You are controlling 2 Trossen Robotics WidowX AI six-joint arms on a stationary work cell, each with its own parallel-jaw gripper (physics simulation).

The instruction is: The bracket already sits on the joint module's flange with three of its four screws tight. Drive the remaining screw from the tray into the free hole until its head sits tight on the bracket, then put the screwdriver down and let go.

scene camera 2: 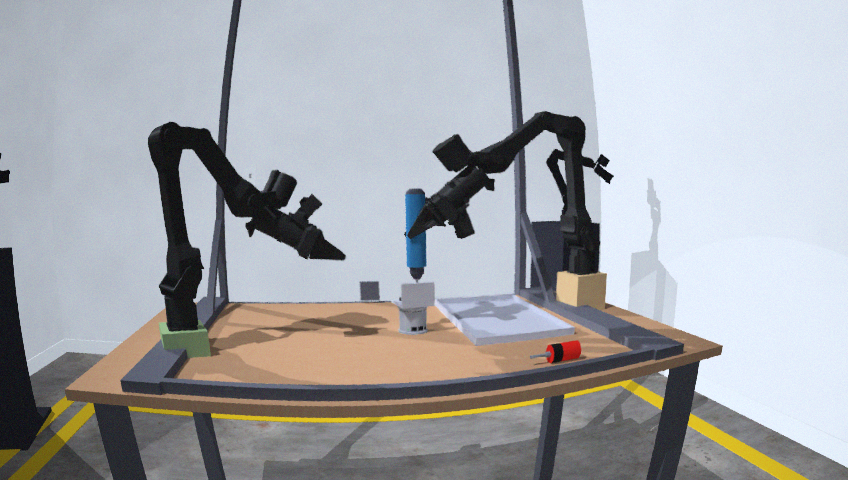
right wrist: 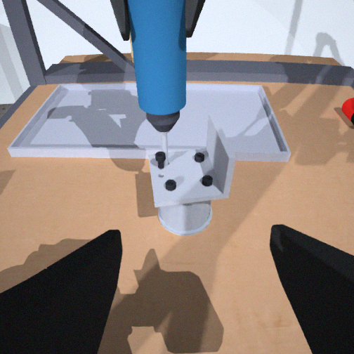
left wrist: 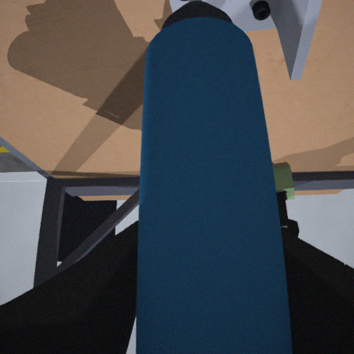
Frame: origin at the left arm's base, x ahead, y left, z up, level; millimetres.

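Where they show: left gripper, between the fingertips: (scene camera 2: 407,236); right gripper, between the fingertips: (scene camera 2: 344,256); left arm's base, origin of its link: (scene camera 2: 582,272); right arm's base, origin of its link: (scene camera 2: 181,326).
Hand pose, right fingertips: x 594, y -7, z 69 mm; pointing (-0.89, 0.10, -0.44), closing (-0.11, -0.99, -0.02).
Observation:
Each offset is from my right fingertips to the top centre of the thing. "spot": to the spot under its first point.
My left gripper (scene camera 2: 411,231) is shut on the blue screwdriver @(spot: dx -148, dy +17, dz -1 mm) (scene camera 2: 415,255) (left wrist: 210,150) (right wrist: 160,65), held upright above the bracket (scene camera 2: 417,295) (right wrist: 187,172). The bracket sits on the white joint module @(dx -140, dy +17, dz -100 mm) (scene camera 2: 412,322) (right wrist: 185,220). In the right wrist view, three screws sit low on the bracket. The fourth screw (right wrist: 160,158) stands proud at the far left corner, part of its shank showing. The bit (right wrist: 165,142) comes down just right of this screw's head and appears beside it; exact contact is unclear. My right gripper (scene camera 2: 343,256) (right wrist: 196,238) is open, left of the module in the scene view.
The pale tray @(dx -356, dy -10, dz -147 mm) (scene camera 2: 523,336) (right wrist: 50,152) lies behind the module in the right wrist view; no screw shows in it. A red tool @(dx -287, dy +355, dz -129 mm) (scene camera 2: 570,351) (right wrist: 348,109) with a grey shaft lies near the table's front right. Dark frame bars (scene camera 2: 357,391) edge the table.

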